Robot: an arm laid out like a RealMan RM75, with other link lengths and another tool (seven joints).
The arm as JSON. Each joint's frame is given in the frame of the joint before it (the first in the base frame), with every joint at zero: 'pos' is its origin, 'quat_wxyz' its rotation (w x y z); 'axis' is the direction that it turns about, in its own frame. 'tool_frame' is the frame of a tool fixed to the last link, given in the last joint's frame.
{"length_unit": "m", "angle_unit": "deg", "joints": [
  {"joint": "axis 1", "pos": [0.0, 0.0, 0.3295], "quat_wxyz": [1.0, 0.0, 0.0, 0.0], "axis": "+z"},
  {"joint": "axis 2", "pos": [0.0, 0.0, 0.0], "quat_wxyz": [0.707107, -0.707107, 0.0, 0.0], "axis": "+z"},
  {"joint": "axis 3", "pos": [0.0, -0.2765, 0.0], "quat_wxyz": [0.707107, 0.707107, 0.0, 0.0], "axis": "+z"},
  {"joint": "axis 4", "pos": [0.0, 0.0, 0.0], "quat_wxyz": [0.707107, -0.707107, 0.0, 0.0], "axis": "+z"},
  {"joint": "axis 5", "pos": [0.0, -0.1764, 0.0], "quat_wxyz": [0.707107, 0.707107, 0.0, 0.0], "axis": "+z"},
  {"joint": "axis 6", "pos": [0.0, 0.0, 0.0], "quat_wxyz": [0.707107, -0.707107, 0.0, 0.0], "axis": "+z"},
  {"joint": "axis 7", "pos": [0.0, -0.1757, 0.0], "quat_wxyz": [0.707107, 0.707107, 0.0, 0.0], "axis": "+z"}
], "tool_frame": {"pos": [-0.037, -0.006, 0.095], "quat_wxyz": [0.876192, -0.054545, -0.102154, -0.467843]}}
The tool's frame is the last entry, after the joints.
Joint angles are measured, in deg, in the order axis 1, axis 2, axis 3, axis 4, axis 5, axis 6, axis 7. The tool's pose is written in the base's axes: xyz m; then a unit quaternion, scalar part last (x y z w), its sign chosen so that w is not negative. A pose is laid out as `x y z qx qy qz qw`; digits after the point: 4 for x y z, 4 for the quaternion.
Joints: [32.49 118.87 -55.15 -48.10 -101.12 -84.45 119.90]
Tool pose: 0.1249 0.4097 -0.0010 -0.9220 -0.0676 0.3417 0.1688
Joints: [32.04 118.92 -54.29 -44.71 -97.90 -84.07 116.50]
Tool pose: 0.1256 0.4115 0.0038 -0.9103 -0.0624 0.3651 0.1849
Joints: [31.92 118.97 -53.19 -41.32 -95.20 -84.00 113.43]
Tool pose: 0.1263 0.4136 0.0084 -0.8988 -0.0565 0.3862 0.1996
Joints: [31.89 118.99 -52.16 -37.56 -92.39 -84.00 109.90]
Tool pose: 0.1273 0.4154 0.0129 -0.8865 -0.0520 0.4062 0.2155
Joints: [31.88 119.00 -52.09 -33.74 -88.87 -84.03 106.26]
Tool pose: 0.1268 0.4160 0.0162 -0.8736 -0.0489 0.4265 0.2294
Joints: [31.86 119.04 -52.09 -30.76 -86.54 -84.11 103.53]
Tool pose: 0.1279 0.4157 0.0172 -0.8650 -0.0451 0.4388 0.2390
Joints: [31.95 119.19 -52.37 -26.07 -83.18 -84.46 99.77]
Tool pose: 0.1295 0.4137 0.0161 -0.8531 -0.0356 0.4567 0.2497
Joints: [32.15 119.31 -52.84 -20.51 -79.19 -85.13 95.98]
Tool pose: 0.1321 0.4114 0.0152 -0.8389 -0.0194 0.4767 0.2617
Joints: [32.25 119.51 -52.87 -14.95 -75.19 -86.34 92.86]
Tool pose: 0.1360 0.4092 0.0166 -0.8215 0.0033 0.4987 0.2765
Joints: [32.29 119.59 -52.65 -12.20 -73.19 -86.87 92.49]
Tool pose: 0.1398 0.4097 0.0181 -0.8110 0.0246 0.5108 0.2842
